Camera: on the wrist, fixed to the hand. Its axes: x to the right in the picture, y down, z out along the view.
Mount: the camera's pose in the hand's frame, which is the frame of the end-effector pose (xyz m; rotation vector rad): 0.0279 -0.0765 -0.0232 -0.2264 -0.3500 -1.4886
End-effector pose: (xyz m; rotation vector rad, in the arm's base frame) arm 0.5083 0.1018 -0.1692 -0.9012 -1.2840 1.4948
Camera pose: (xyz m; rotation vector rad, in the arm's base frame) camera 0.5362 0.1363 -0.0971 0.3154 -1.7402 0.2892
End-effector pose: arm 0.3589 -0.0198 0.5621 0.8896 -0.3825 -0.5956
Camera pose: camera 0.3684 -0.0604 0.4884 0.7306 0.1228 -2.1317
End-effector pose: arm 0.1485 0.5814 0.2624 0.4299 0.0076 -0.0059
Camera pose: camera 0.1757 0.5214 0.2092 0.1101 -0.0178 -1.5304
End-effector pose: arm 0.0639 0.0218 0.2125 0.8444 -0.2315 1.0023
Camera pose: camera 0.1370 0.0365 0.1723 0.7157 0.0302 -0.5568
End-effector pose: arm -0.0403 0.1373 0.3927 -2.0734 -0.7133 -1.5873
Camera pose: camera -0.1000 0.1861 0.4277 1.2317 1.7182 1.2005
